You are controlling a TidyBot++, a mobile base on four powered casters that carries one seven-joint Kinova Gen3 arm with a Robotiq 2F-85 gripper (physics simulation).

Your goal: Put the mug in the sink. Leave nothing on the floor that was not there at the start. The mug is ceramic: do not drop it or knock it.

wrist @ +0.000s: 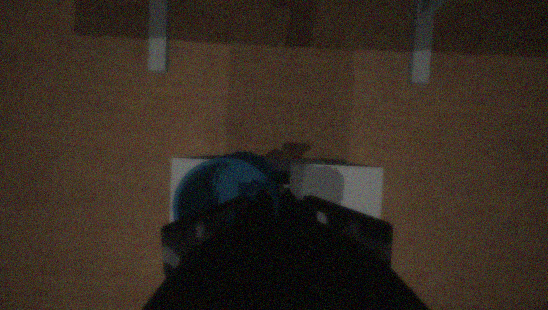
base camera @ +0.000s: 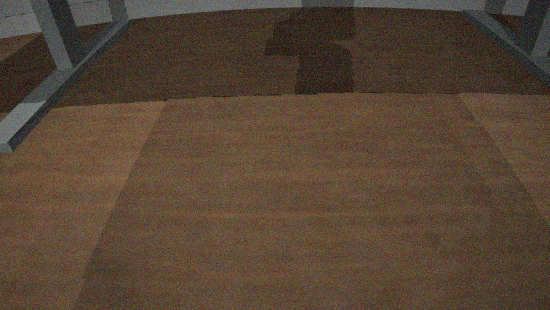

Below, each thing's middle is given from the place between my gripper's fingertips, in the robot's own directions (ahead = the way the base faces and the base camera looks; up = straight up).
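From where my hand is, the blue mug [wrist: 212, 182] sits 40 mm to the left of it, and it's 10 mm higher than my hand.
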